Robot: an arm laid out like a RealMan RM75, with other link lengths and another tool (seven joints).
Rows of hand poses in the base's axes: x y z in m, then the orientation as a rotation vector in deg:
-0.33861, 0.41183, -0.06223, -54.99, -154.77, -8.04
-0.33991, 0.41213, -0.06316, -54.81, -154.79, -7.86
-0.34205, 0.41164, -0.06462, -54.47, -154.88, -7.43
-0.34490, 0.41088, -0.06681, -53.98, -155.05, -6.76
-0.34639, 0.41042, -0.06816, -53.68, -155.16, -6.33
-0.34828, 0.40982, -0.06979, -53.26, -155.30, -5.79
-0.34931, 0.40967, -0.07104, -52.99, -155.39, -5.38
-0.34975, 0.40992, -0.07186, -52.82, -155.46, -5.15
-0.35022, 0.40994, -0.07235, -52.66, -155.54, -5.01
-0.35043, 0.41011, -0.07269, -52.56, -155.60, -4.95
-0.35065, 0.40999, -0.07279, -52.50, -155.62, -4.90
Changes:
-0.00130, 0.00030, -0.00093, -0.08, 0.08, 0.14
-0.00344, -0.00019, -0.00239, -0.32, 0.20, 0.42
-0.00629, -0.00095, -0.00458, -0.70, 0.34, 0.84
-0.00778, -0.00141, -0.00593, -0.95, 0.43, 1.10
-0.00967, -0.00201, -0.00756, -1.26, 0.55, 1.45
-0.01070, -0.00216, -0.00881, -1.49, 0.64, 1.69
-0.01114, -0.00191, -0.00963, -1.63, 0.68, 1.83
-0.01161, -0.00189, -0.01012, -1.71, 0.68, 1.97
-0.01182, -0.00172, -0.01046, -1.75, 0.66, 2.05
-0.01204, -0.00184, -0.01056, -1.78, 0.67, 2.10

